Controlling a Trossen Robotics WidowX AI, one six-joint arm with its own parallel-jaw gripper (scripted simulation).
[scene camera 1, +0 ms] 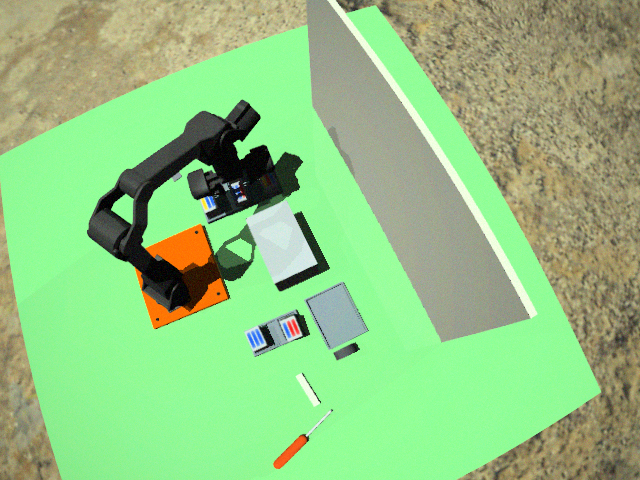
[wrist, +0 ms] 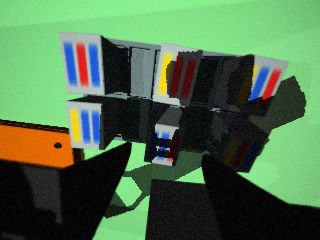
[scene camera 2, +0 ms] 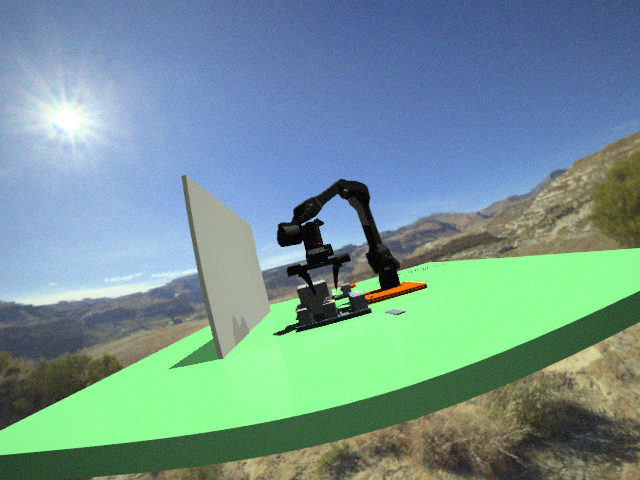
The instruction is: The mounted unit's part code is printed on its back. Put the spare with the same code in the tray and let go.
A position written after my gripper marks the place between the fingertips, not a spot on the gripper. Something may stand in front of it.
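Note:
Here I see a pale mounted unit (scene camera 1: 288, 258) and a grey tray (scene camera 1: 335, 314). There is a grey wall panel (scene camera 1: 466, 284) too, and the grey wall panel also appears in scene camera 2 (scene camera 2: 233, 289). My gripper (scene camera 1: 237, 187) is open and holds nothing; I can see it in scene camera 2 (scene camera 2: 326, 292) and in the wrist view (wrist: 167, 153) as well.

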